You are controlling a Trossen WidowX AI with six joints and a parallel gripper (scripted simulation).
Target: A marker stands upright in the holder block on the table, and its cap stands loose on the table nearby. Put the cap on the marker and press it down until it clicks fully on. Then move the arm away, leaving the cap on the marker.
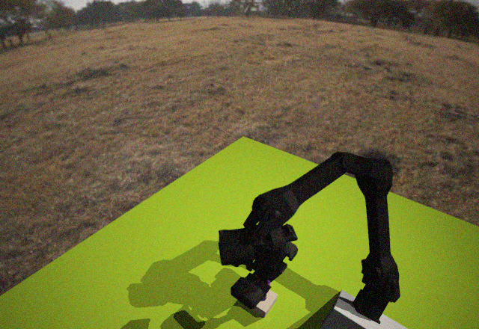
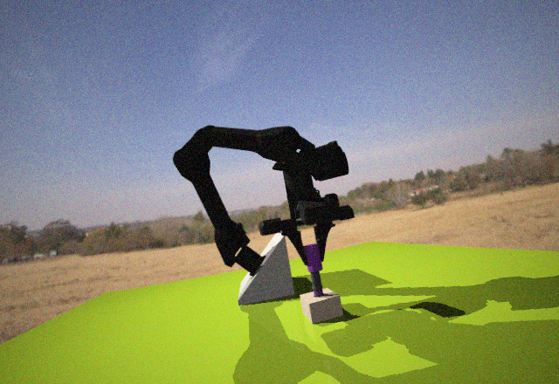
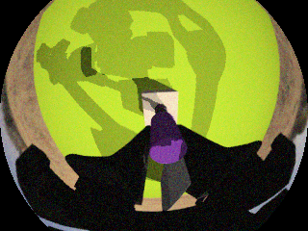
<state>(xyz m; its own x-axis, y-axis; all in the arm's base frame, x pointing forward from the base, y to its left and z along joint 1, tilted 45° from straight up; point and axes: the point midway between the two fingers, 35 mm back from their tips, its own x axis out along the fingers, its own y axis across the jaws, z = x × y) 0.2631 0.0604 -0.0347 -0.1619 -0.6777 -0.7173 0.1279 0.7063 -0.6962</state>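
Right now my gripper tip is 80 mm above the beige holder block. Also, from my gripper tip: purple marker cap 10 mm above.
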